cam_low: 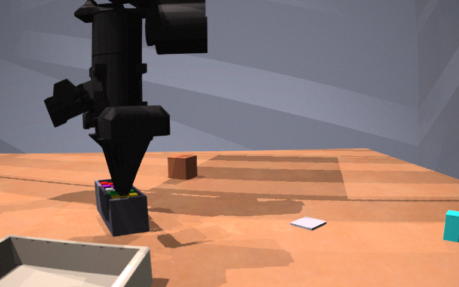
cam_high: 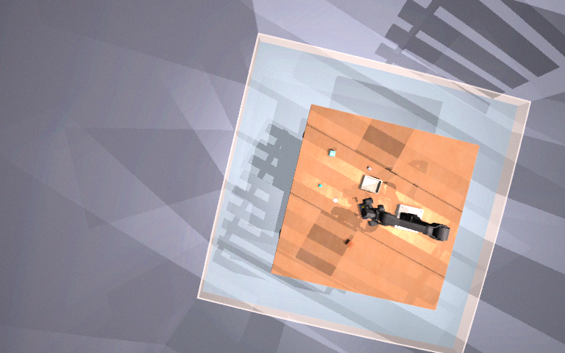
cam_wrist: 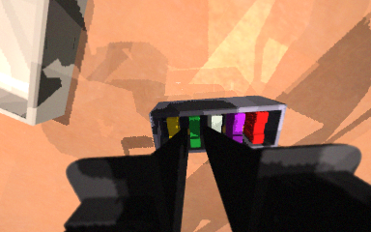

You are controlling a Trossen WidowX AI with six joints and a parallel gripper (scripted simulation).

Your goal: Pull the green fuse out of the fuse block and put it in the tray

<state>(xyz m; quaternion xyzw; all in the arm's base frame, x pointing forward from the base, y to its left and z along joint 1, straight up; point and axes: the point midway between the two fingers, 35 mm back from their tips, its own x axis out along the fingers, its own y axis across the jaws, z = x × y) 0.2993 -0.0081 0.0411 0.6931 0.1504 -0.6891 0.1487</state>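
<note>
The green fuse is 10 mm below my gripper tip. The rest, counted from my gripper tip: flat grey tile: 210 mm ahead, 30 mm below, 20 mm to the right; then yellow fuse: 20 mm to the right, 10 mm below, 10 mm ahead; then white tray: 180 mm to the right, 30 mm below, 20 mm behind.
</note>
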